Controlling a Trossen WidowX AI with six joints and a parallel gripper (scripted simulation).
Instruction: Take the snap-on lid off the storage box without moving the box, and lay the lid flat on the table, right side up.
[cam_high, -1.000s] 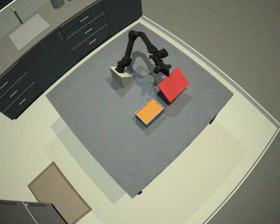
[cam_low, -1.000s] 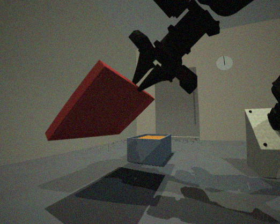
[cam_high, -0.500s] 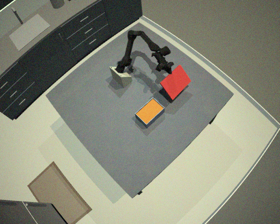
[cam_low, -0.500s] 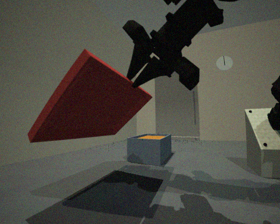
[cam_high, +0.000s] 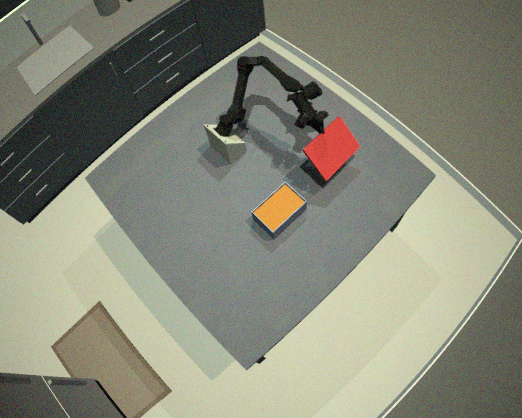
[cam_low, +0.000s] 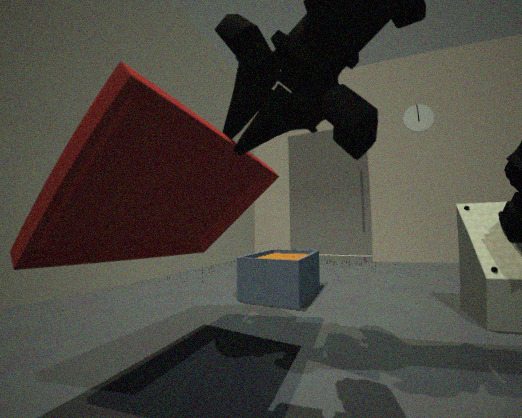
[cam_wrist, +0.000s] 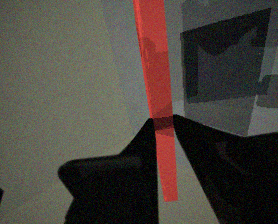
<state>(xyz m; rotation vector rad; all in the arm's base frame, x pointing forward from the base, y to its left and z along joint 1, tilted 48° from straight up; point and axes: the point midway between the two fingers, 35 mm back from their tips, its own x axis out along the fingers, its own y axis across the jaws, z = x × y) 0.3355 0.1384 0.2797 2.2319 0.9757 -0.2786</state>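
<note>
The red lid lies 60 mm ahead of my gripper tip, 10 mm to the left of it and 50 mm below it. Also, from my gripper tip: grey-blue storage box: 90 mm ahead, 330 mm to the right, 190 mm below.
</note>
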